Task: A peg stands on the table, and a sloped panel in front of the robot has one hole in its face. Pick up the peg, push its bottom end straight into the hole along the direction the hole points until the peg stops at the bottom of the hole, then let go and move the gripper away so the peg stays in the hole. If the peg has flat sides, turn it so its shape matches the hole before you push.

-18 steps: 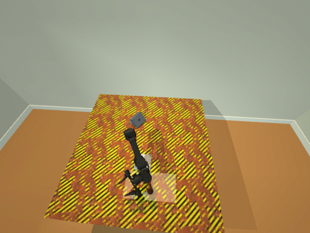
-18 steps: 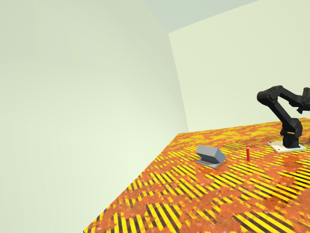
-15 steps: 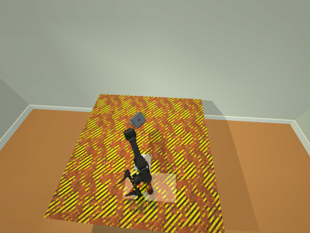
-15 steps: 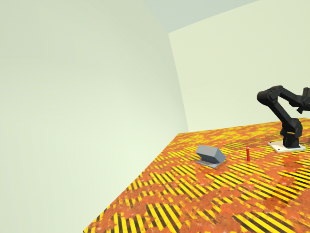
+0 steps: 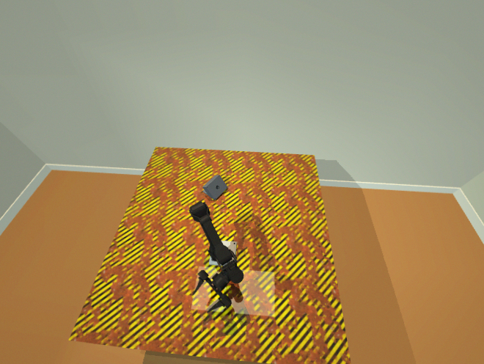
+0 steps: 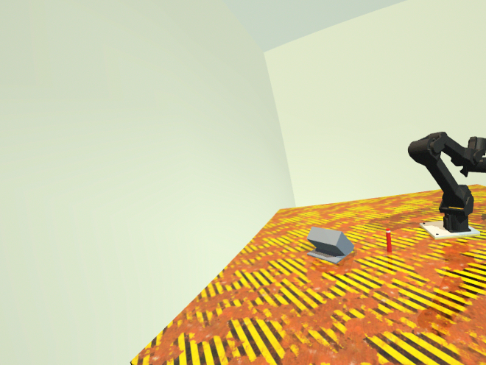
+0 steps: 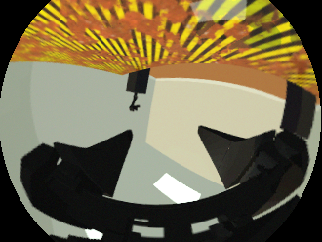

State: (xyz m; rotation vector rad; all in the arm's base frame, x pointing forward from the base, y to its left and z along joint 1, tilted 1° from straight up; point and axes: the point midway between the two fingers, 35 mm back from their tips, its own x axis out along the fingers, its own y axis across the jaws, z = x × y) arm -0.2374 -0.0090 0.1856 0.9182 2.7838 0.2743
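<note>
My gripper tip is now 510 mm short of the red peg, 110 mm to the right of it and 140 mm above it. The rest, counted from my gripper tip: grey sloped panel 710 mm ahead, 100 mm to the left, 160 mm below.
</note>
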